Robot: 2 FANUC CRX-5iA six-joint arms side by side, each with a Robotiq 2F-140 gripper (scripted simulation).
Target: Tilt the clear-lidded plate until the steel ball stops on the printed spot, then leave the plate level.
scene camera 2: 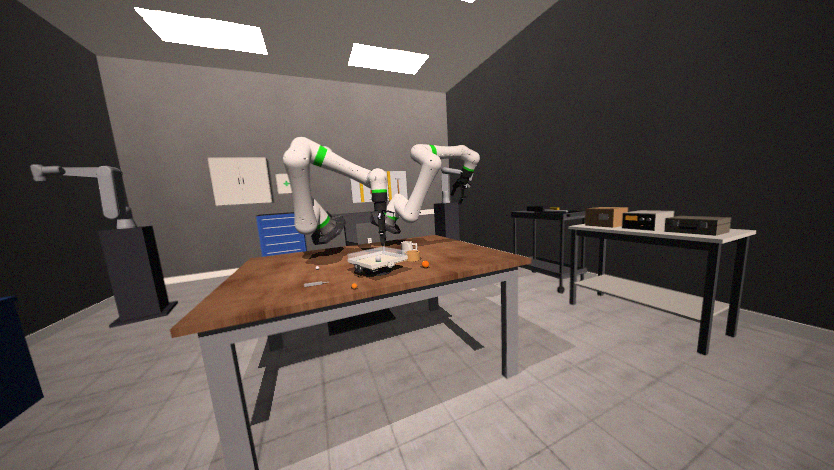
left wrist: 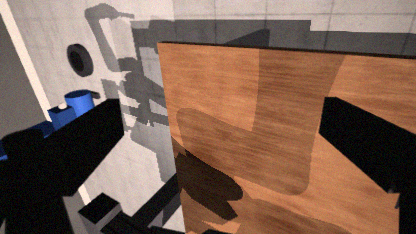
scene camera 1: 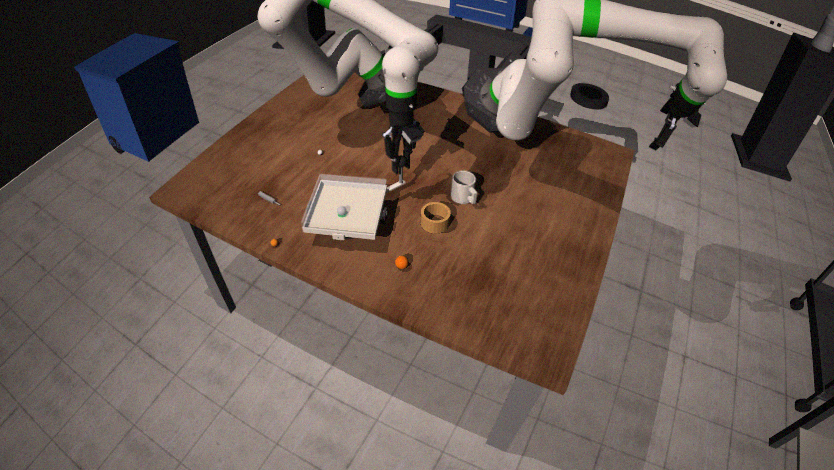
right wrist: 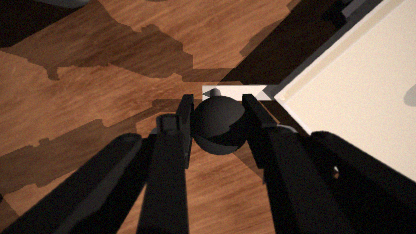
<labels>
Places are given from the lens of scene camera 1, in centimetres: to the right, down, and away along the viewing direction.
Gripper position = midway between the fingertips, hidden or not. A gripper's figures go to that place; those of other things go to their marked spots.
my right gripper (scene camera 1: 400, 169): -5, -22, 160
wooden ring (scene camera 1: 434, 208): 6, -9, 160
white mug (scene camera 1: 465, 193): 16, -14, 163
</labels>
